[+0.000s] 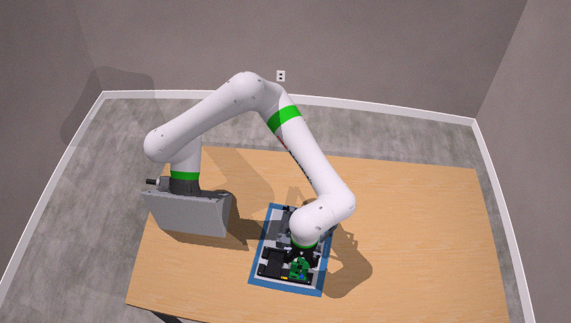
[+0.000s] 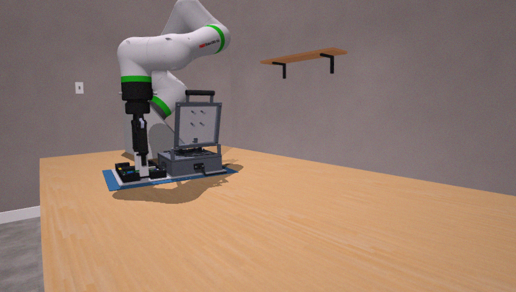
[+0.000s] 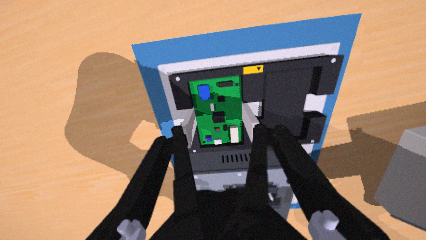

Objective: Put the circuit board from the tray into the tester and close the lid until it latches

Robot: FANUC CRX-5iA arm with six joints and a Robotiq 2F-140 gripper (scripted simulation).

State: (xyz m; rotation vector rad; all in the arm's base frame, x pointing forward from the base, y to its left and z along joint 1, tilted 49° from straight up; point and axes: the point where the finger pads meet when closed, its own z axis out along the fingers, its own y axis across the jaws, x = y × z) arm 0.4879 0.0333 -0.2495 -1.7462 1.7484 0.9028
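Right now my hand is 20 mm above the green circuit board. Round my hand: tester lid 90 mm ahead, 170 mm to the left, 140 mm above.
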